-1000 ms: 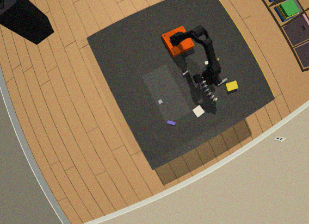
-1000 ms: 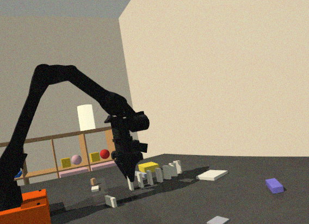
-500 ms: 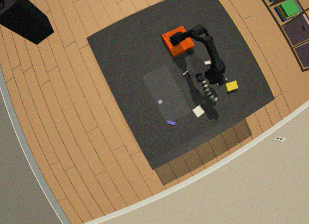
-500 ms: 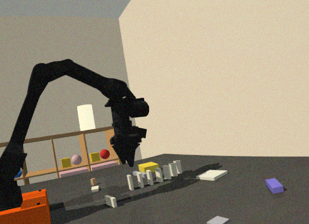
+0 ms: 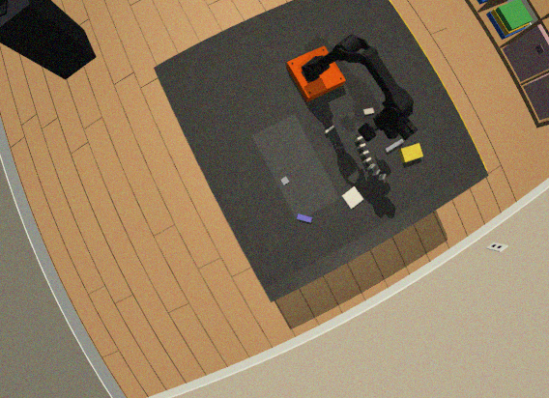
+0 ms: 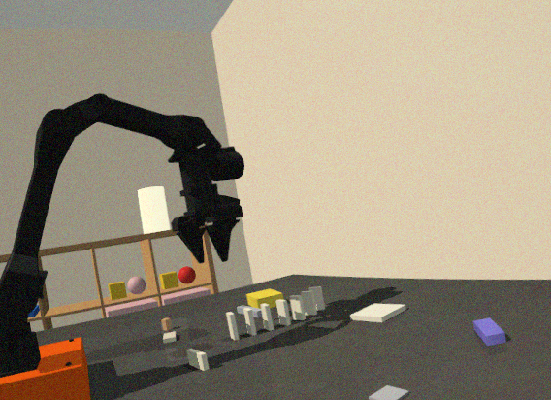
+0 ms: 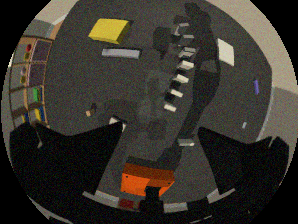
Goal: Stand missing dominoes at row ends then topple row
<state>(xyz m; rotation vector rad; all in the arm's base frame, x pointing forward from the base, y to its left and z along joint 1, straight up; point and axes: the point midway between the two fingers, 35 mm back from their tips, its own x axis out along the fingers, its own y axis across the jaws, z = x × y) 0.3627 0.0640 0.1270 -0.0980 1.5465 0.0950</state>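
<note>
The small tan cube is 200 mm to the left of my gripper tip, 130 mm below it and 60 mm behind it. Also, from my gripper tip: white tile (220 mm ahead, 190 mm to the right, 140 mm below); then grey bar (140 mm below, 120 mm to the left, 120 mm ahead); then yellow block (190 mm ahead, 180 mm to the left, 130 mm below).
</note>
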